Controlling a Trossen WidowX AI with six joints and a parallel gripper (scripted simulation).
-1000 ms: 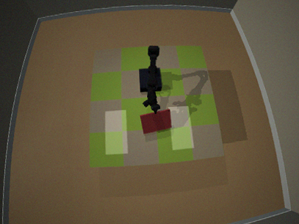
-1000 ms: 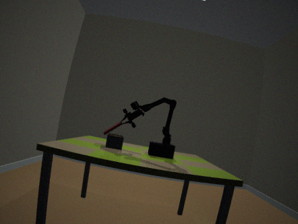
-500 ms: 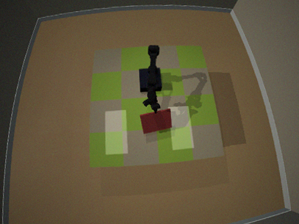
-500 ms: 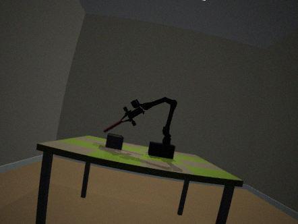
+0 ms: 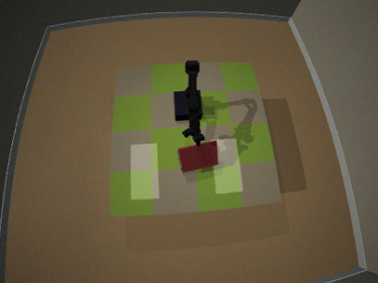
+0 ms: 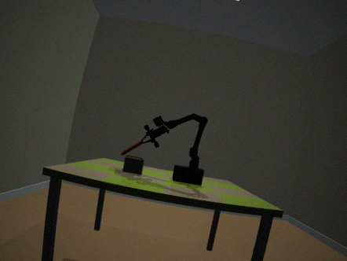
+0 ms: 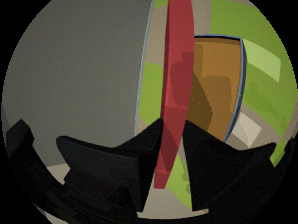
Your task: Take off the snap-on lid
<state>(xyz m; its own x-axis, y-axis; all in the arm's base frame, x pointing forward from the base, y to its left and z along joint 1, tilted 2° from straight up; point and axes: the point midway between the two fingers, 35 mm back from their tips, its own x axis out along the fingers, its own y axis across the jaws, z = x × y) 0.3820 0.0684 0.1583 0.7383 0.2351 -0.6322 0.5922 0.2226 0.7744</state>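
The red lid is 6 cm ahead of my gripper tip, 5 cm below it and 2 cm to the left of it. The rest, counted from my gripper tip: storage box (18 cm below, 4 cm ahead, 2 cm to the right).
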